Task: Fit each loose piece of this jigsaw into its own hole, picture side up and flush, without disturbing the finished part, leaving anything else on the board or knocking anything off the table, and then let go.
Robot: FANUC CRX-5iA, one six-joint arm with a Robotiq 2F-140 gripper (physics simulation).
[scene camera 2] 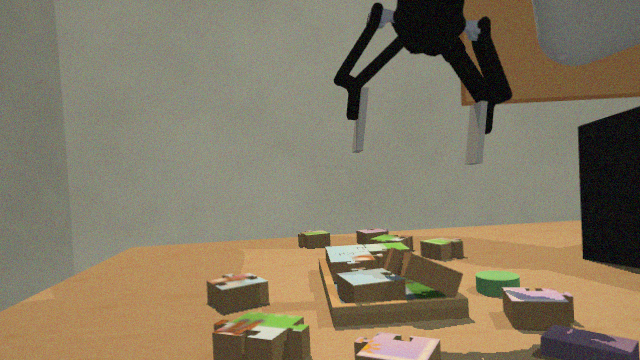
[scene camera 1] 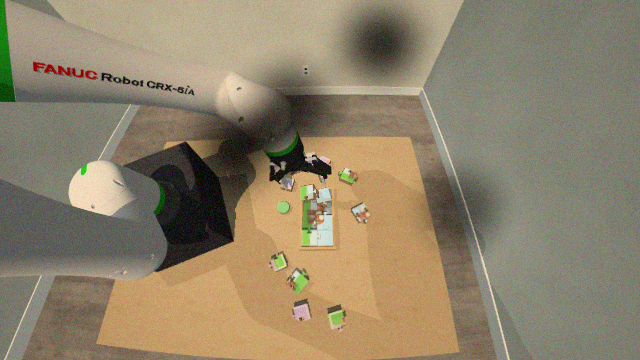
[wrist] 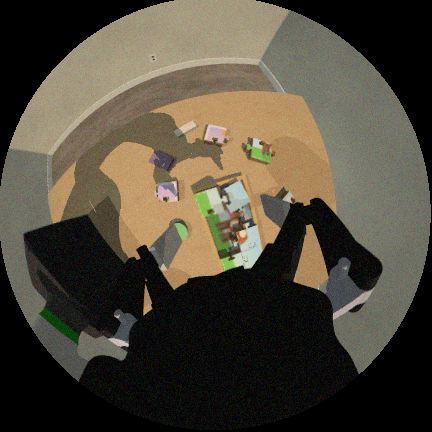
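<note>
My gripper (scene camera 1: 299,180) (scene camera 2: 416,157) (wrist: 218,219) is open and empty, high above the jigsaw board (scene camera 1: 318,248) (scene camera 2: 400,315). A green-and-white piece (scene camera 1: 307,192) (scene camera 2: 432,280) (wrist: 202,202) leans tilted in the board's end, its brown side showing in scene camera 2. Beside it a pale blue piece (scene camera 1: 324,195) (scene camera 2: 371,278) (wrist: 237,192) lies picture side up, slightly askew. The finished part (scene camera 1: 325,222) (scene camera 2: 350,253) (wrist: 250,242) fills the far end. Loose pieces lie outside: green-brown (scene camera 1: 348,175) (scene camera 2: 270,322) (wrist: 260,152), blue-brown (scene camera 1: 360,213) (scene camera 2: 237,292), lilac (scene camera 1: 287,184) (scene camera 2: 537,307) (wrist: 167,191) and pink (scene camera 2: 397,347) (wrist: 216,135).
More loose pieces (scene camera 1: 278,261) (scene camera 1: 298,281) (scene camera 1: 301,311) (scene camera 1: 336,317) lie beyond the board's other end. A green disc (scene camera 1: 283,207) (scene camera 2: 497,283) (wrist: 181,230) stands beside the board. A dark purple block (scene camera 2: 590,343) (wrist: 161,160) and a pale bar (wrist: 186,128) lie nearby. The black robot base (scene camera 1: 200,215) stands left.
</note>
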